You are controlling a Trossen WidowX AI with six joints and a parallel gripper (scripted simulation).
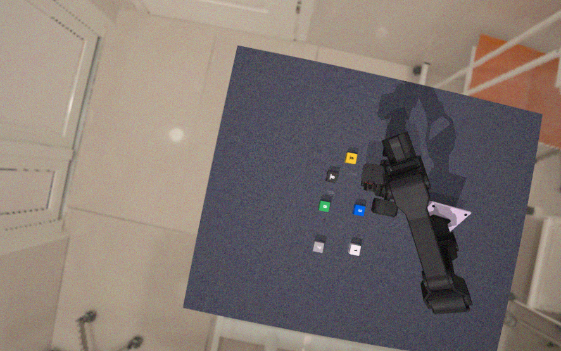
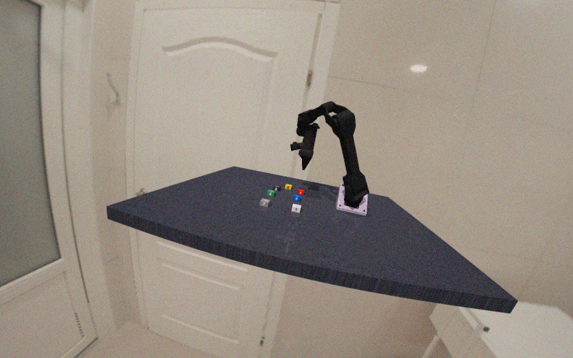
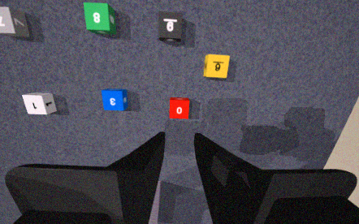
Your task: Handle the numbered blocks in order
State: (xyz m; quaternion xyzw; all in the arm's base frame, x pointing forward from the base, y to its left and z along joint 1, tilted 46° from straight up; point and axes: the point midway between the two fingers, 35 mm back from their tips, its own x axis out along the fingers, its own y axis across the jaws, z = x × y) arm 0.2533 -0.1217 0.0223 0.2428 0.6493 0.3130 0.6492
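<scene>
Now: the white block 23 cm to the left of my gripper tip, 11 cm below it and 3 cm behind it. Round my gripper tip: blue block 11 cm below, 10 cm to the left, 1 cm behind; yellow block 11 cm below, 7 cm ahead, 5 cm to the right; red block 11 cm below, 1 cm behind.
</scene>
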